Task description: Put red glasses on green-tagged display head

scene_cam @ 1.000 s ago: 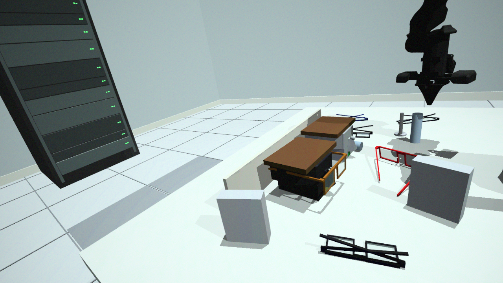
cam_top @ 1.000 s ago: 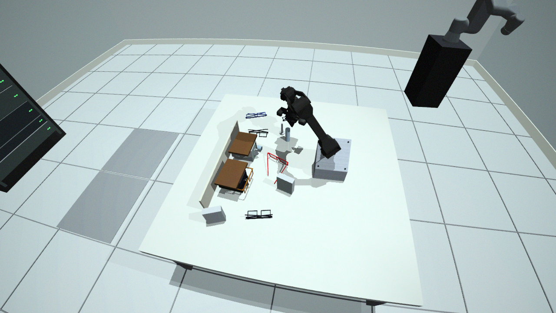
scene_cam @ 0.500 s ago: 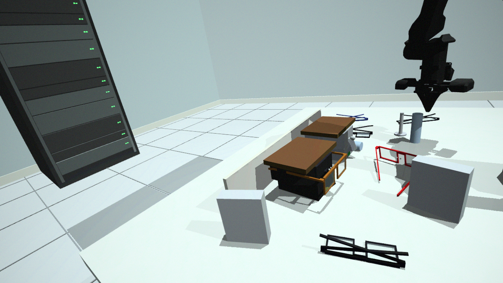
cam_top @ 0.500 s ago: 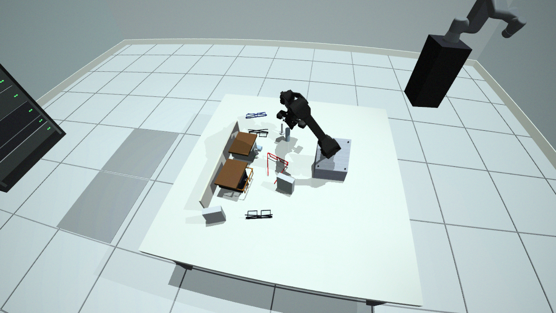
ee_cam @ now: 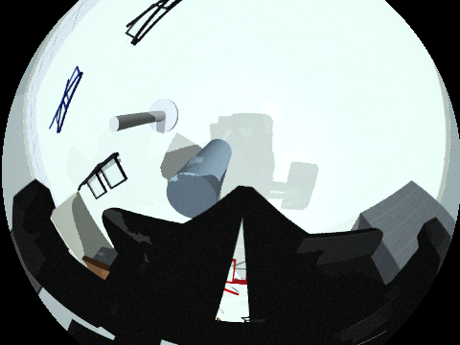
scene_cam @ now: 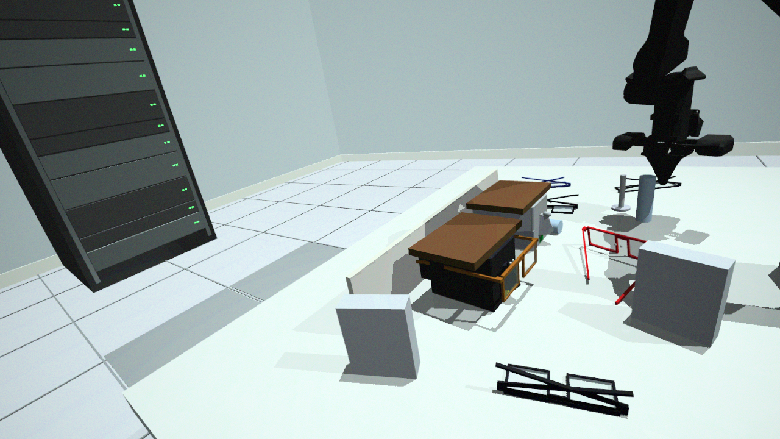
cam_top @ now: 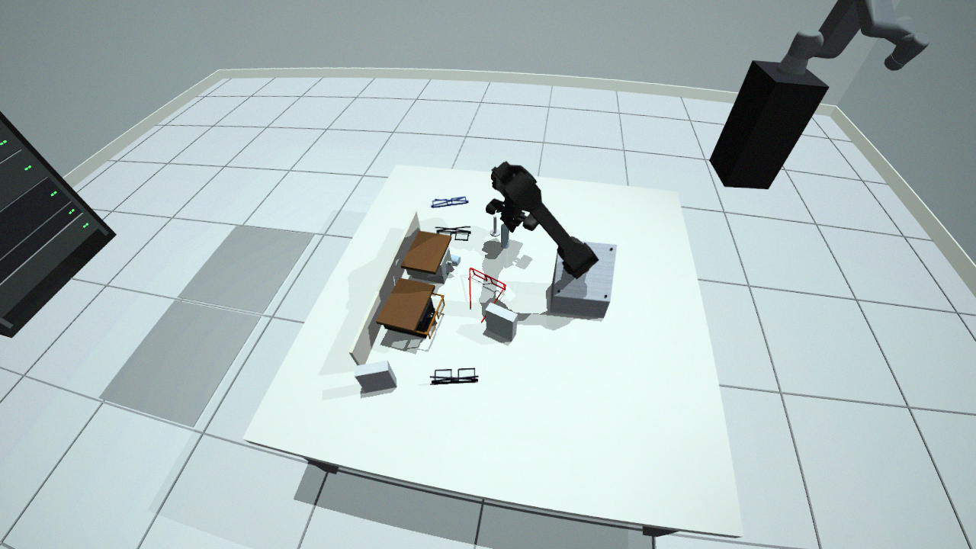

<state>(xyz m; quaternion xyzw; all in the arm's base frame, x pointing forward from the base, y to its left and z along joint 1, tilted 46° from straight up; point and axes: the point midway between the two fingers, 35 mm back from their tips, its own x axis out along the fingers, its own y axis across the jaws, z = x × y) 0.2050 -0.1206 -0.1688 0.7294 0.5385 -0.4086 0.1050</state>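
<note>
Right now my gripper tip is 80 mm to the left of the grey post, 70 mm short of it and 60 mm above it. The rest, counted from my gripper tip: black head 350 mm to the left, 280 mm ahead, 30 mm below; light grey head 260 mm ahead, 130 mm to the left, 30 mm below; low wall 400 mm ahead, 220 mm to the left, 30 mm below.
</note>
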